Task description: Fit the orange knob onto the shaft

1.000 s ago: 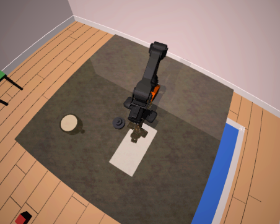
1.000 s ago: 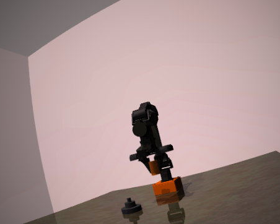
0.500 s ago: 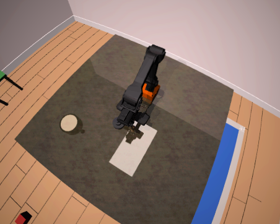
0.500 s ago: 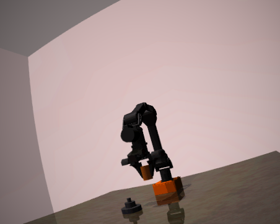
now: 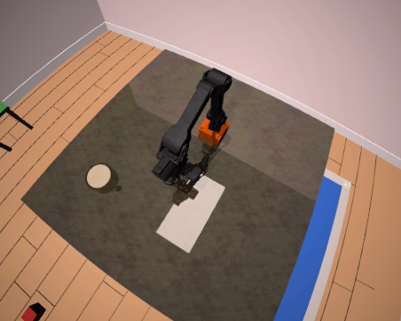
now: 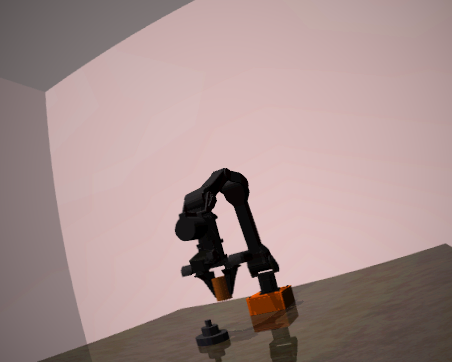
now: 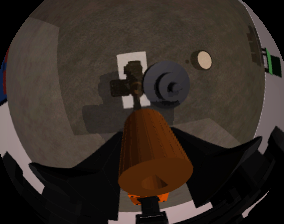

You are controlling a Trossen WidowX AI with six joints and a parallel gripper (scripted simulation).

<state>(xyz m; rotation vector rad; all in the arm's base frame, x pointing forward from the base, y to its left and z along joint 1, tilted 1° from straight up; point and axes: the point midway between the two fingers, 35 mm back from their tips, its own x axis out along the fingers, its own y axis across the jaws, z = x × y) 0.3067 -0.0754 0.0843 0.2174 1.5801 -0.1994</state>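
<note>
My gripper tip is 2 cm short of the dark round pedestal, 5 cm to the left of it and 8 cm above it. Round my gripper tip: orange knob (2 cm above).
</note>
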